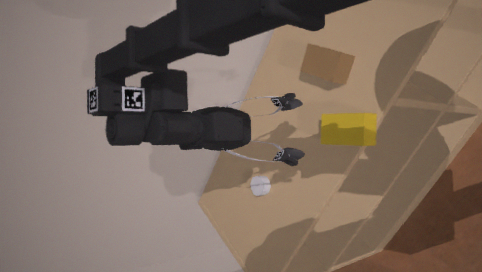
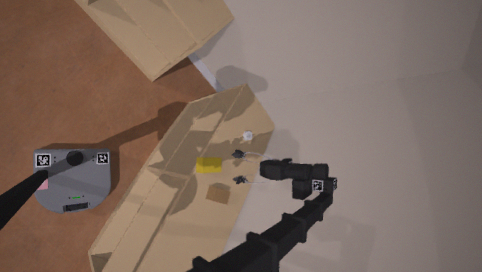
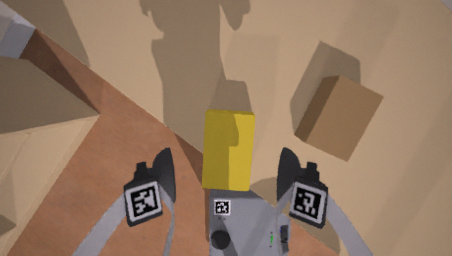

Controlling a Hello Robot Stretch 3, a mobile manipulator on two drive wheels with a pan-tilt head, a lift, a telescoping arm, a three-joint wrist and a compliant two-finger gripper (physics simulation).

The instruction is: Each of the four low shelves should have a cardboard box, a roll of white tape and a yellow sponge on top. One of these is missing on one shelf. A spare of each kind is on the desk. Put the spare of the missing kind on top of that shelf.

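Seen in the pictures: gripper, fingertip midpoint: (image 1: 299,129) (image 2: 233,166) (image 3: 226,165); robot's base, origin of the base link: (image 2: 75,157) (image 3: 222,216).
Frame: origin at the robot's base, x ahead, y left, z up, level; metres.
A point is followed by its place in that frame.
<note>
A yellow sponge (image 1: 345,129) {x -0.022, y -0.470, z 0.655 m} (image 2: 209,164) {x -0.018, y -0.464, z 0.655 m} (image 3: 228,150) {x -0.024, y -0.483, z 0.655 m} lies on top of a low tan shelf (image 1: 235,210) {x 0.188, y -0.871, z 0.610 m} (image 2: 200,225) {x -0.288, y -0.436, z 0.610 m} (image 3: 125,75) {x 0.123, y -0.577, z 0.610 m}. A brown cardboard box (image 1: 327,64) {x -0.155, y -0.504, z 0.660 m} (image 2: 218,193) {x -0.147, y -0.503, z 0.660 m} (image 3: 345,117) {x -0.165, y -0.527, z 0.660 m} and a white roll of tape (image 1: 260,185) {x 0.107, y -0.740, z 0.634 m} (image 2: 248,135) {x 0.109, y -0.744, z 0.634 m} are on the same top, on opposite sides of the sponge. My gripper (image 1: 299,129) {x -0.022, y -0.498, z 0.760 m} (image 2: 239,167) {x -0.022, y -0.498, z 0.760 m} (image 3: 226,165) {x -0.022, y -0.498, z 0.760 m} is open and empty. Its fingers stand apart from the sponge, on the wall side of it, in line with it. The desk does not show.
A second tan shelf (image 2: 190,30) {x 0.574, y -0.385, z 0.610 m} (image 3: 50,145) {x 0.686, y -0.336, z 0.079 m} stands past the tape end, across a narrow gap. My wheeled base (image 2: 72,180) {x -0.104, y 0.013, z 0.160 m} (image 3: 250,215) {x -0.107, y -0.100, z 0.160 m} is on the brown floor in front. My telescoping arm (image 1: 215,30) {x -0.086, y -0.275, z 1.114 m} (image 2: 260,247) {x -0.084, y -0.193, z 1.106 m} reaches over the shelf to the pale wall (image 1: 75,200) {x 0.136, y -1.055, z 0.992 m} (image 2: 400,150) {x 0.014, y -0.964, z 1.324 m}.
</note>
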